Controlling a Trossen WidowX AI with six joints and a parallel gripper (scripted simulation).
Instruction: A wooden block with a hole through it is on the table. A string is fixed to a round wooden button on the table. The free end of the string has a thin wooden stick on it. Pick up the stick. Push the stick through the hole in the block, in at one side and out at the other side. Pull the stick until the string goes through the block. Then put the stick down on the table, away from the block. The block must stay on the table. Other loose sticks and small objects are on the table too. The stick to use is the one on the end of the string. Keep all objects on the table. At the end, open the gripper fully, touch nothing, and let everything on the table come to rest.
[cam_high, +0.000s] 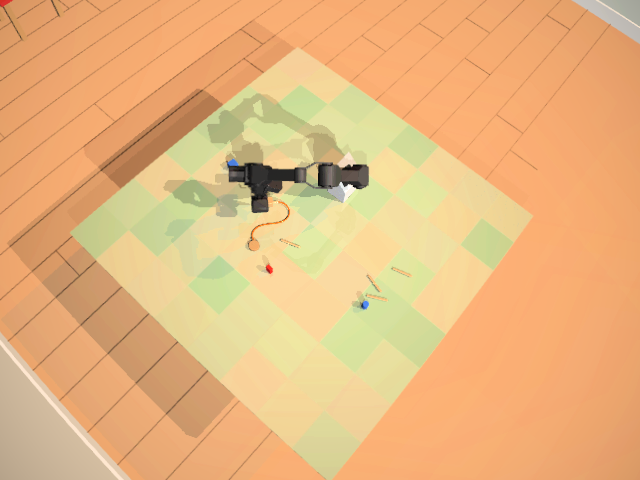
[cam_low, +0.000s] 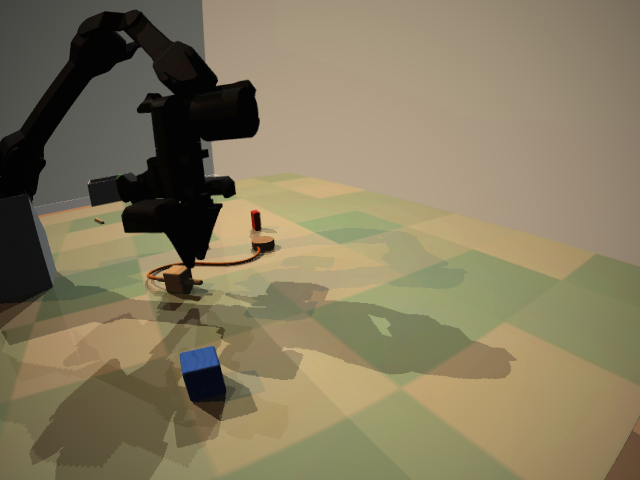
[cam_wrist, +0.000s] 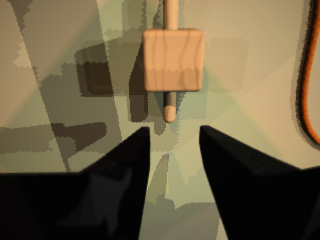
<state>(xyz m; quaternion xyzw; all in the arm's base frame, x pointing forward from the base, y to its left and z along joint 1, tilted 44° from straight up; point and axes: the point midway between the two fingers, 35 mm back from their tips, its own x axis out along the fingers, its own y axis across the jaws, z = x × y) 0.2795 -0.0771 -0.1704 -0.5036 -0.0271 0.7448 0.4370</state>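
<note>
Right now my gripper tip is 30 mm past the wooden block, 30 mm above it and 20 mm to the right of it. Also, from my gripper tip: round wooden button (130 mm ahead, 120 mm to the left, 30 mm below); blue cube (200 mm to the right, 30 mm behind, 20 mm below); thin wooden stick (40 mm behind, 30 mm to the left, 30 mm below).
</note>
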